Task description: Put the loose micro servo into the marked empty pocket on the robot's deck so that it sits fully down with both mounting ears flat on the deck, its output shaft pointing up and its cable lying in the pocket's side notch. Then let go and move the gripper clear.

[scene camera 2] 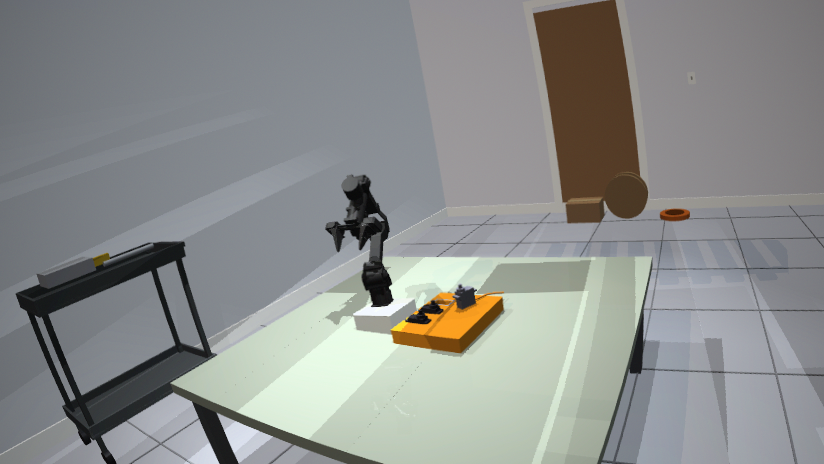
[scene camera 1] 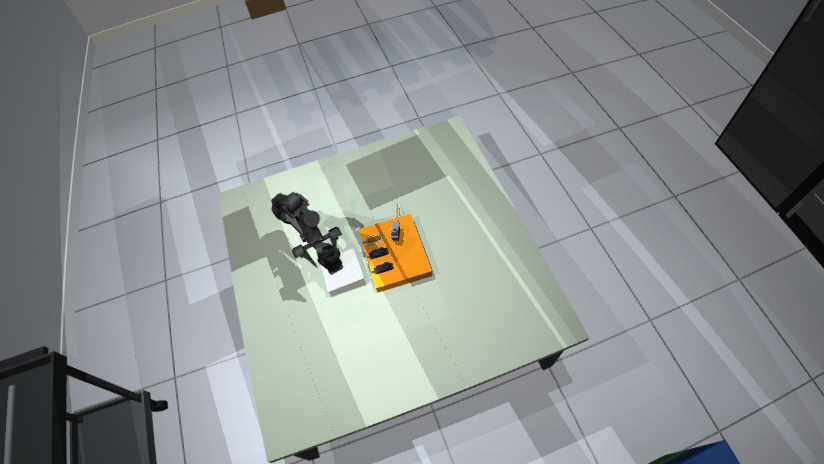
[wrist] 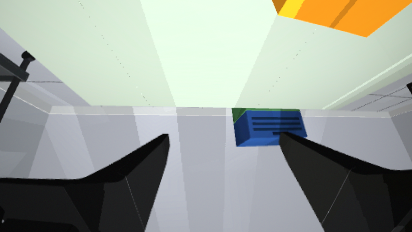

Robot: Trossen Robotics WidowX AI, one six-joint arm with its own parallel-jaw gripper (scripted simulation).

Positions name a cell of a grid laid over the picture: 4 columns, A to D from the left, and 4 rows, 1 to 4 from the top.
Labels:
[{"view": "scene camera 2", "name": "my gripper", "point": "B3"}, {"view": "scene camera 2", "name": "orange deck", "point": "C3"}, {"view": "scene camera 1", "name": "my gripper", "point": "B3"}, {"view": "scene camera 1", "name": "orange deck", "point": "B3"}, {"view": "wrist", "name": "my gripper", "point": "C3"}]

